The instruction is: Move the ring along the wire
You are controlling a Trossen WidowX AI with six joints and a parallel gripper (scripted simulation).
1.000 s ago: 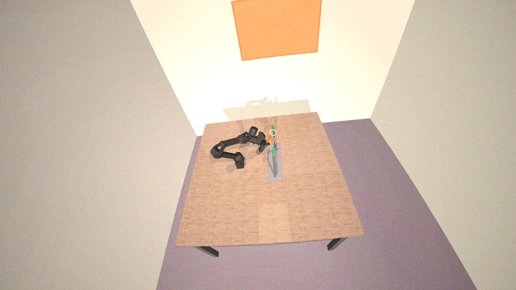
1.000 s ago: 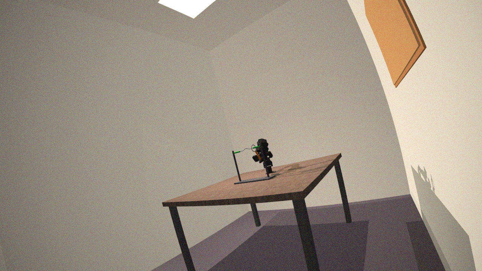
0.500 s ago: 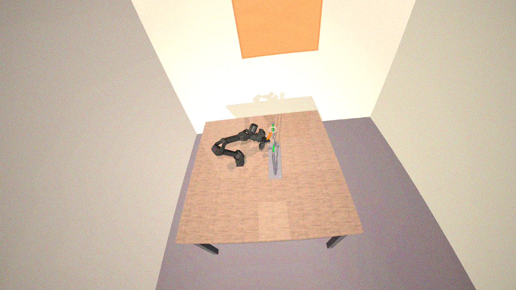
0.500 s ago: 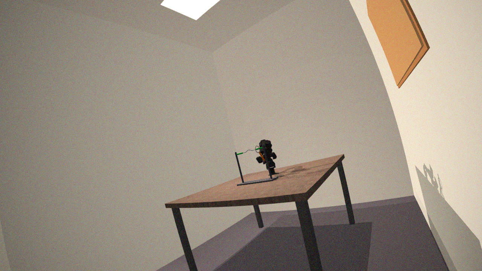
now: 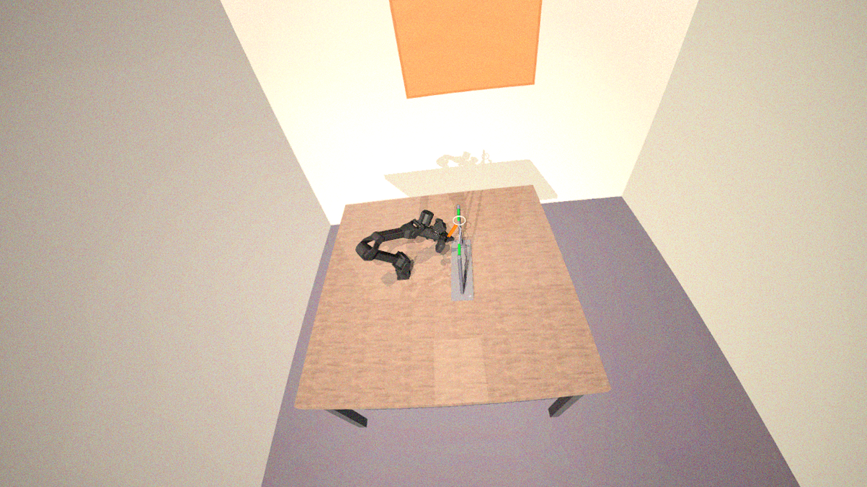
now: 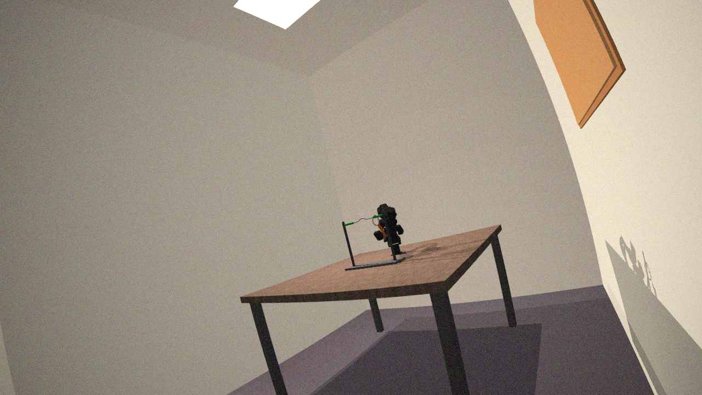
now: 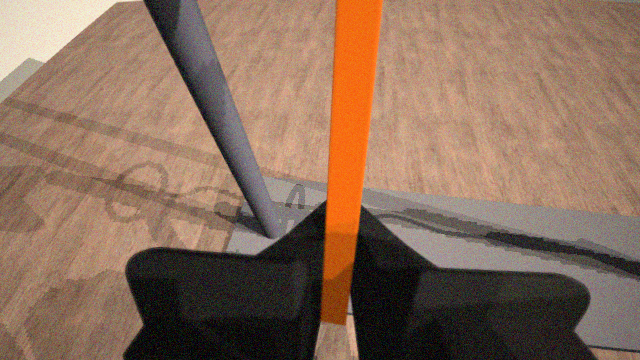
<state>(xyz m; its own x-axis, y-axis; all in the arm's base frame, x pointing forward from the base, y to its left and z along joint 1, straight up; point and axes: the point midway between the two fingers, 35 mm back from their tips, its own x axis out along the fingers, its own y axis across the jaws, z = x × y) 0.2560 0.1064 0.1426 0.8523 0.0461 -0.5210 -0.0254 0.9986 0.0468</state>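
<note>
Now: gripper tip 100 mm below the ring with orange handle and 10 mm short of it.
</note>
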